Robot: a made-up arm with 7 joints. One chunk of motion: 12 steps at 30 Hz.
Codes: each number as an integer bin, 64 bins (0 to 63) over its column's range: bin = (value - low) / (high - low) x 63, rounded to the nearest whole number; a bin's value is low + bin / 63 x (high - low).
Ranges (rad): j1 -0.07..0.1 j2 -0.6..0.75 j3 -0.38..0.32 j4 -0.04..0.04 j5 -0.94..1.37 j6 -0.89..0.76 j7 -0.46..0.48
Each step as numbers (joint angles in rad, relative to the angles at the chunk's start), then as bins.
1 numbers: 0.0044 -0.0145 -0.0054 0.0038 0.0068 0.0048 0.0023
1 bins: 28 27 34 34 26 34 31
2 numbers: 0.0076 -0.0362 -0.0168 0.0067 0.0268 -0.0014 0.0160
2 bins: 29 26 33 37 26 34 32
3 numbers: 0.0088 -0.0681 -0.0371 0.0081 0.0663 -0.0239 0.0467
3 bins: 29 25 31 38 27 33 34
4 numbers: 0.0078 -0.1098 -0.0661 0.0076 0.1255 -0.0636 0.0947
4 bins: 29 23 28 37 29 32 37
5 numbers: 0.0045 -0.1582 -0.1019 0.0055 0.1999 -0.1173 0.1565
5 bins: 28 21 25 36 31 30 41
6 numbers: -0.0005 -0.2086 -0.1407 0.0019 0.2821 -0.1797 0.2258
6 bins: 26 18 22 33 33 27 46
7 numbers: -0.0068 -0.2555 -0.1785 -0.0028 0.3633 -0.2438 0.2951
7 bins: 23 16 18 29 36 25 51
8 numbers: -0.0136 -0.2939 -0.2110 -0.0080 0.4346 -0.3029 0.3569
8 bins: 21 14 15 25 37 22 55
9 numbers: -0.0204 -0.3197 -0.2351 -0.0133 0.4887 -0.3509 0.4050
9 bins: 18 13 13 21 39 21 58
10 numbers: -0.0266 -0.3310 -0.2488 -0.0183 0.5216 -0.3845 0.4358
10 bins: 16 13 12 17 40 19 60
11 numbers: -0.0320 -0.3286 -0.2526 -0.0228 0.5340 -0.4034 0.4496
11 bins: 14 13 11 14 40 19 61
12 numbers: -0.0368 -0.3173 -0.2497 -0.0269 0.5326 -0.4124 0.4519
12 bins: 12 13 12 10 40 18 61
